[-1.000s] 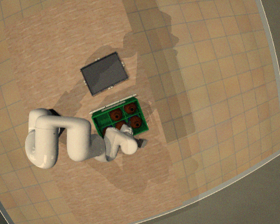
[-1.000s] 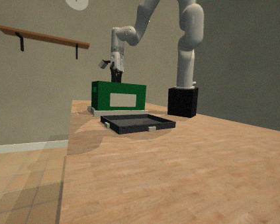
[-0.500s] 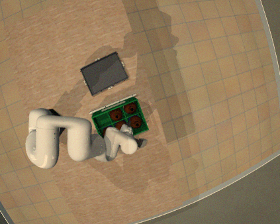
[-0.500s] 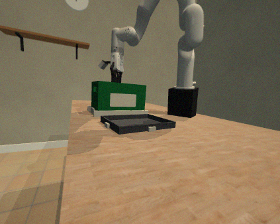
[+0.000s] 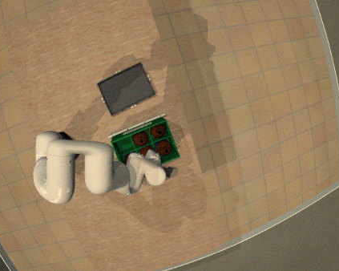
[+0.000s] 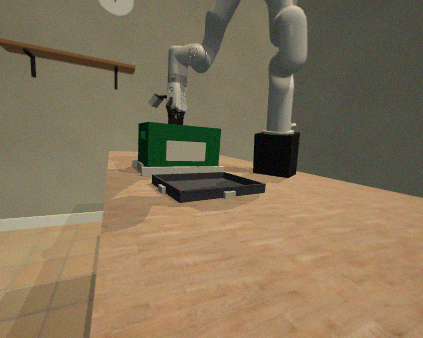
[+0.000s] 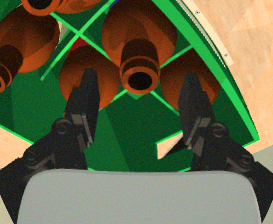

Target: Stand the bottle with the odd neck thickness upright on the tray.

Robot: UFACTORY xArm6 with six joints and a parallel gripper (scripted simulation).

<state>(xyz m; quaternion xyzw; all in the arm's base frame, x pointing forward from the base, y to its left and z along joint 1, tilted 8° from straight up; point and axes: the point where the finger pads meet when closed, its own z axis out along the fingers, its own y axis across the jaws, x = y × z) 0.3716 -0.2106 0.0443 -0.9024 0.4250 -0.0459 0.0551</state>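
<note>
Right now my hand is 40 mm to the right of the green crate and 100 mm above it. Round my hand: brown bottle (10 mm ahead, 80 mm to the left, 100 mm below); tray (50 mm ahead, 330 mm to the left, 170 mm below).
</note>
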